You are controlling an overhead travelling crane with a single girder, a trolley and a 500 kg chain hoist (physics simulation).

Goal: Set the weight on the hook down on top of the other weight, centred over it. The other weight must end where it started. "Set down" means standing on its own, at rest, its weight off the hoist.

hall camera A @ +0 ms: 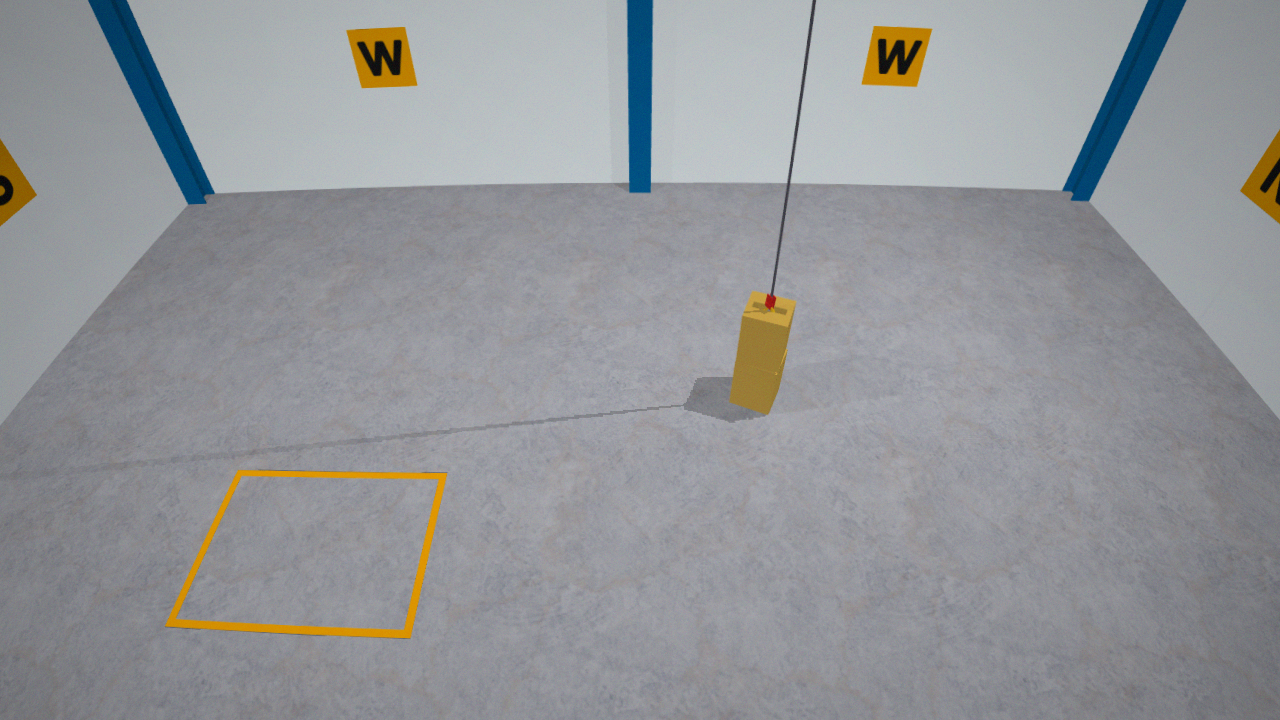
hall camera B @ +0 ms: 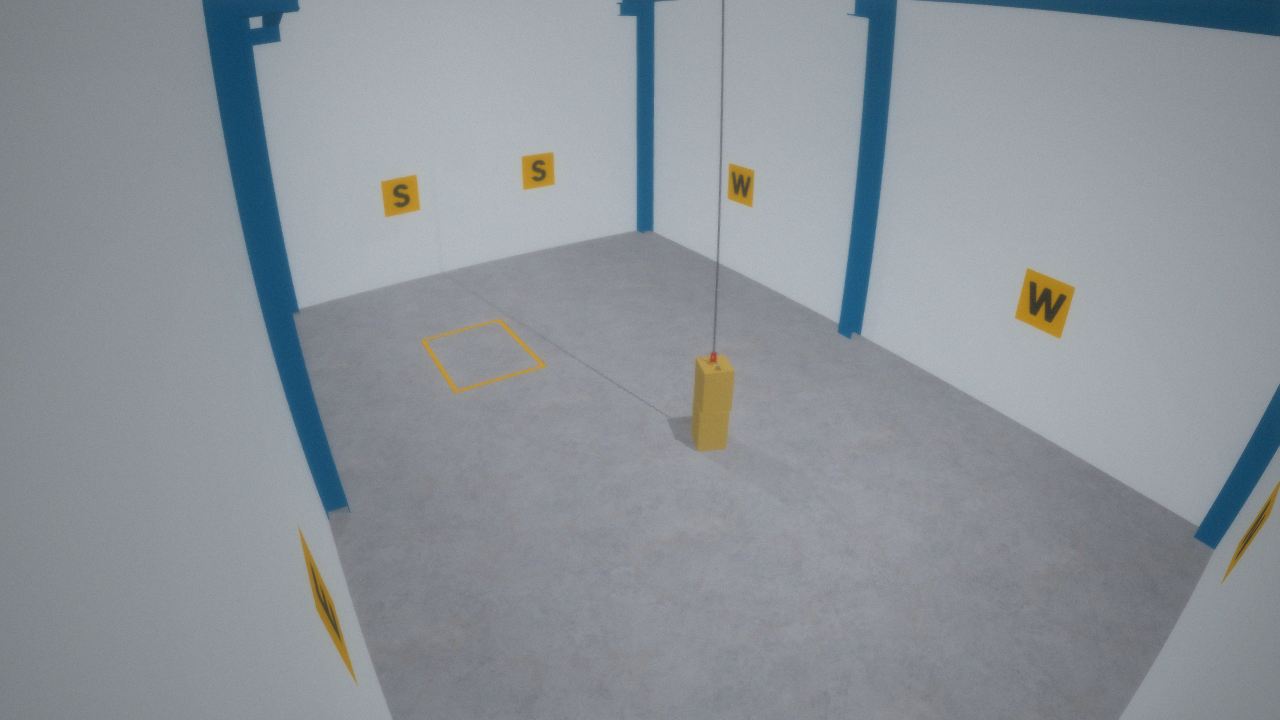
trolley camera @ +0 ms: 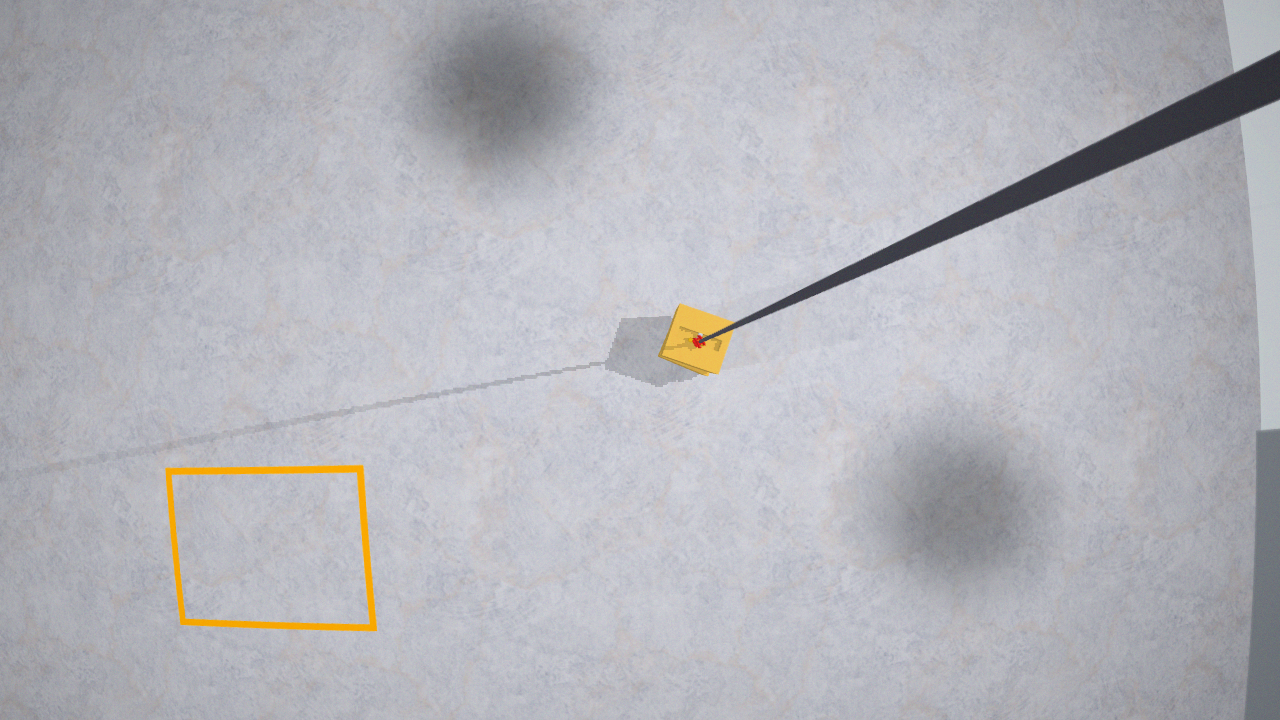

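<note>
The red hook (hall camera A: pixel 769 301) (hall camera B: pixel 713 357) (trolley camera: pixel 698 341) is at the top of the upper yellow weight (hall camera A: pixel 760 344) (hall camera B: pixel 713 390) (trolley camera: pixel 678 323) and holds it; the chain above looks straight. The upper weight looks upright, directly over the lower yellow weight (hall camera A: pixel 753 390) (hall camera B: pixel 711 431), which stands on the floor. No gap shows between them, but whether the chain still bears load cannot be told. Their sides are nearly in line, with a small step at the seam at the right in both hall views. In the trolley view the upper weight hides most of the lower one.
An orange marked square (hall camera A: pixel 338 474) (hall camera B: pixel 439 367) (trolley camera: pixel 264 470) lies on the floor, well away from the weights. White walls with letter signs and blue columns (hall camera A: pixel 639 98) (hall camera B: pixel 866 170) bound the hall. Shadows of the chain and weights fall across the floor.
</note>
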